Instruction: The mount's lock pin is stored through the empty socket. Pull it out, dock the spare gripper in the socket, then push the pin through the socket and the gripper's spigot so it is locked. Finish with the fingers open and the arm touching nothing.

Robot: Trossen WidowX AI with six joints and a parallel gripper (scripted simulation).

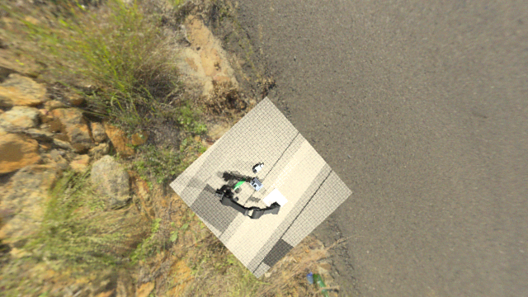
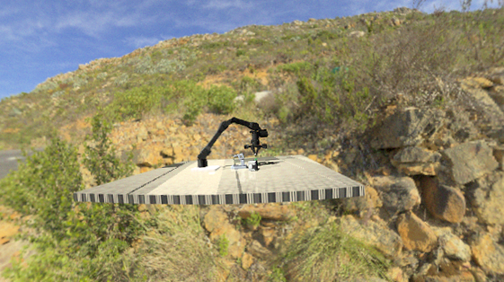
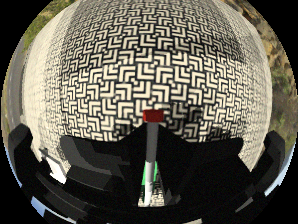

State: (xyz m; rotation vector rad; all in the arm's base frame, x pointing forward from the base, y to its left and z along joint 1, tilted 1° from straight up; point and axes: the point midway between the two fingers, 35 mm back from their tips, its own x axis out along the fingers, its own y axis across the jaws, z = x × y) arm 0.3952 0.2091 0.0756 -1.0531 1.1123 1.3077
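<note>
My gripper tip is 10 cm to the left of the green strip and 3 cm above it. Round my gripper tip: grey mount 11 cm behind, 22 cm to the right; then spare gripper 1 cm behind, 34 cm to the right, 2 cm below.
</note>
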